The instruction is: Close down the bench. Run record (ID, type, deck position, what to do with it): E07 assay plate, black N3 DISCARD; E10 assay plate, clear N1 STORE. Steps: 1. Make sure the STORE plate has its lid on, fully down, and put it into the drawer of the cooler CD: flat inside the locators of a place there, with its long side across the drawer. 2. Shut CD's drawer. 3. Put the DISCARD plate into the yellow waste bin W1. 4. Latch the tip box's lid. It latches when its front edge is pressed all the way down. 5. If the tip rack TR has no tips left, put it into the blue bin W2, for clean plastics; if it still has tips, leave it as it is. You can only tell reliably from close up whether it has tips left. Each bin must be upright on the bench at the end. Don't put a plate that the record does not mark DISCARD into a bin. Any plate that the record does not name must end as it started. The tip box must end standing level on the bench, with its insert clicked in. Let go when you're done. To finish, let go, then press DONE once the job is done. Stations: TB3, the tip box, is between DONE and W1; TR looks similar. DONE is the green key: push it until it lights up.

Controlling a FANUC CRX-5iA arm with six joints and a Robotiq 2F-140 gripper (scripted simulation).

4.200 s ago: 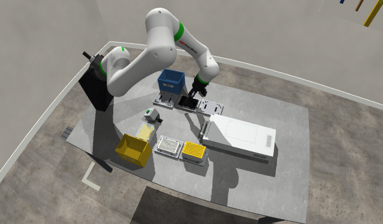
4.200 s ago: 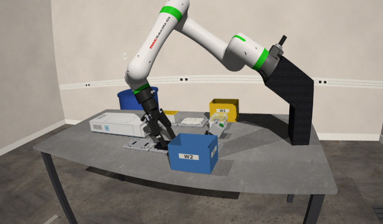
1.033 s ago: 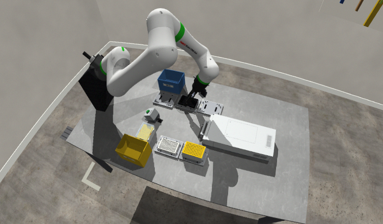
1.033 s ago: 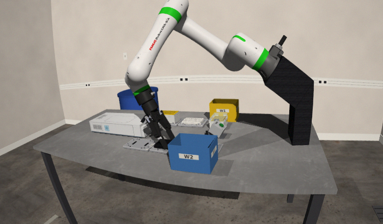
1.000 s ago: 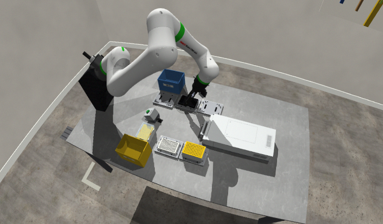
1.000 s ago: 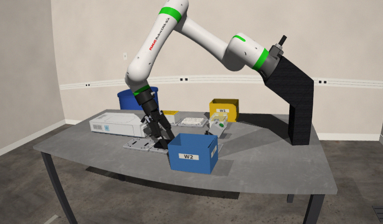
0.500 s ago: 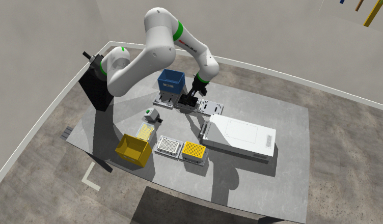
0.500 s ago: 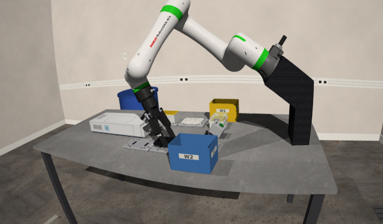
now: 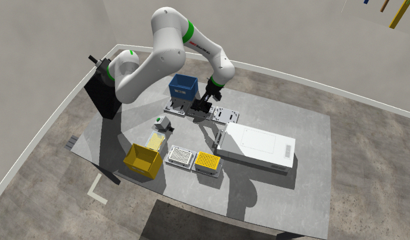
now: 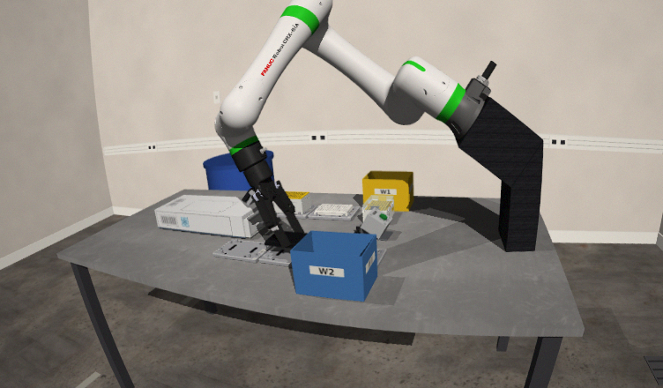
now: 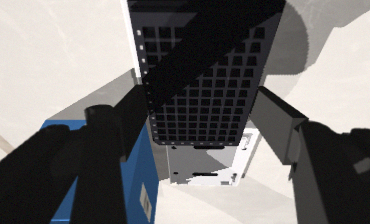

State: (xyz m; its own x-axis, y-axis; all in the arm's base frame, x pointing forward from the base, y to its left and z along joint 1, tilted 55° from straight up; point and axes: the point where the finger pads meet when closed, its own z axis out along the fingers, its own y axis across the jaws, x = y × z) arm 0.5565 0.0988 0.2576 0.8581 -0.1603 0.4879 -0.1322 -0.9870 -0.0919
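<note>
Now: the clear tip box lid 25 cm behind my hand, 31 cm to the right of it and 2 cm below it. The rest, counted from my hand: green DONE key (27 cm behind, 15 cm to the right, 2 cm below); then black assay plate (2 cm below); then blue bin W2 (15 cm behind, 17 cm to the left, 4 cm below).
</note>
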